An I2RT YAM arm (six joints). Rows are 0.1 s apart.
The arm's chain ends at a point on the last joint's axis. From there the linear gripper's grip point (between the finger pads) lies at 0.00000 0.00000 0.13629 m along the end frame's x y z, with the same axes.
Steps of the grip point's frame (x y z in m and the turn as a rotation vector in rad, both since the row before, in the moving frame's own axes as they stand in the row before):
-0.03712 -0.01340 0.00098 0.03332 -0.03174 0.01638
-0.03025 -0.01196 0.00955 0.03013 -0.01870 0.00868
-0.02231 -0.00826 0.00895 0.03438 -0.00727 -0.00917
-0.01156 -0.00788 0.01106 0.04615 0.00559 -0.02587
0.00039 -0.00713 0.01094 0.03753 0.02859 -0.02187
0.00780 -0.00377 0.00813 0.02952 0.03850 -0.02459
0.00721 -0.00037 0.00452 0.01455 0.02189 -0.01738
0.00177 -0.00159 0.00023 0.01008 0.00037 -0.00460
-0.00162 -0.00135 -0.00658 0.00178 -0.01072 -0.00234
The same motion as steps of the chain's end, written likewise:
-0.03283 -0.00883 0.00112 0.03332 -0.03174 0.01638
-0.02772 -0.00784 0.00964 0.03013 -0.01870 0.00868
-0.02130 -0.00358 0.00903 0.03438 -0.00727 -0.00917
-0.01224 -0.00158 0.01121 0.04615 0.00559 -0.02587
-0.00345 -0.00197 0.01109 0.03753 0.02859 -0.02187
0.00260 0.00032 0.00829 0.02952 0.03850 -0.02459
0.00424 0.00164 0.00457 0.01455 0.02189 -0.01738
0.00172 -0.00022 0.00024 0.01008 0.00037 -0.00460
-0.00016 -0.00111 -0.00657 0.00178 -0.01072 -0.00234

